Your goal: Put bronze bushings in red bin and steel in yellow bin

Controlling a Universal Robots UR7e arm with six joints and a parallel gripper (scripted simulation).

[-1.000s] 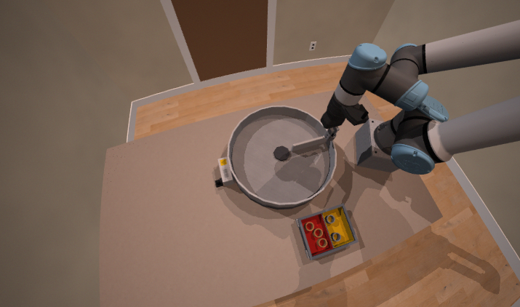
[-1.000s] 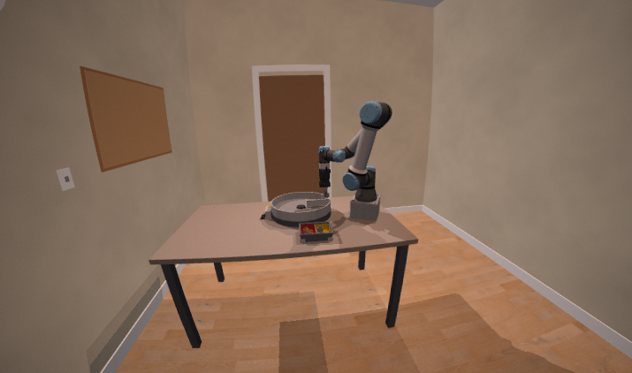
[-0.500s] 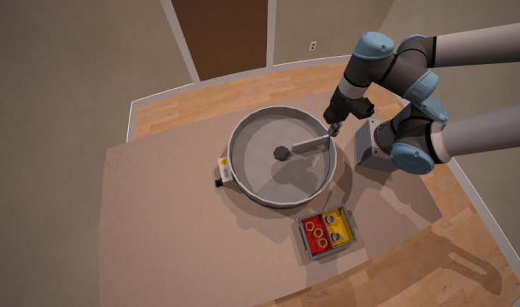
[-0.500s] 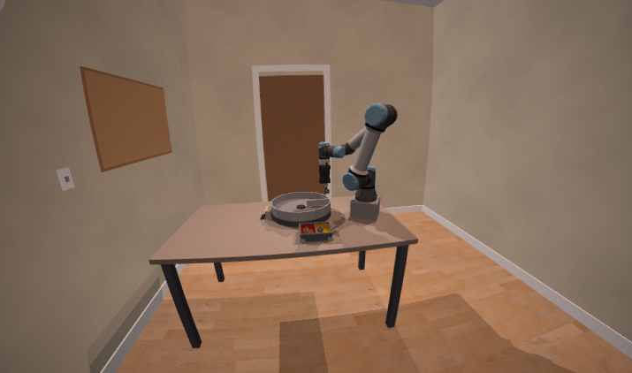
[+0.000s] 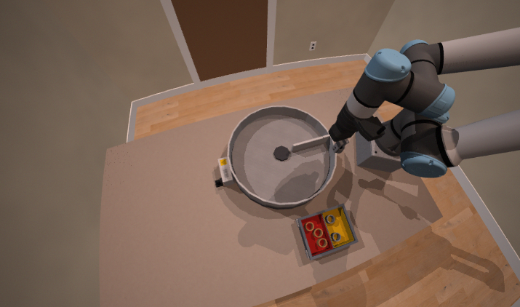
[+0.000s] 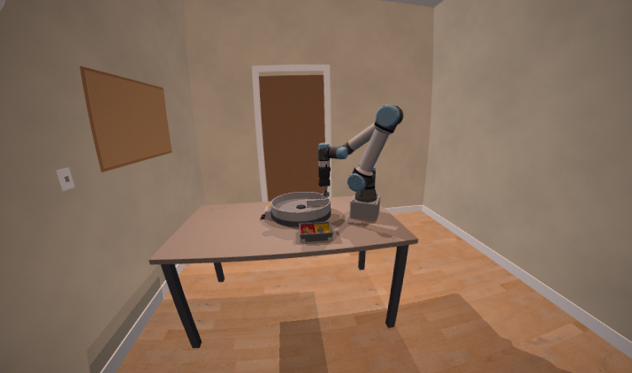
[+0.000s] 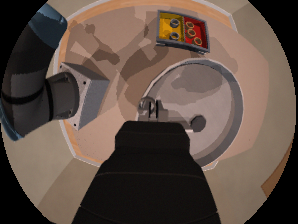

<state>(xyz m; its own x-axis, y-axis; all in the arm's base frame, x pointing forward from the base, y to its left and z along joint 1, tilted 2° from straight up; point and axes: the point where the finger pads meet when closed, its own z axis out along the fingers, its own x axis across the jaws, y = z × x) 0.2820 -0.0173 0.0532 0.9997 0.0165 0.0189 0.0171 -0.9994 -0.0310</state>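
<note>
Right now my hand is 10 cm short of the red bin, 25 cm to the right of it and 15 cm above it. Also, from my hand: turntable (16 cm ahead, 8 cm to the right, 12 cm below).
</note>
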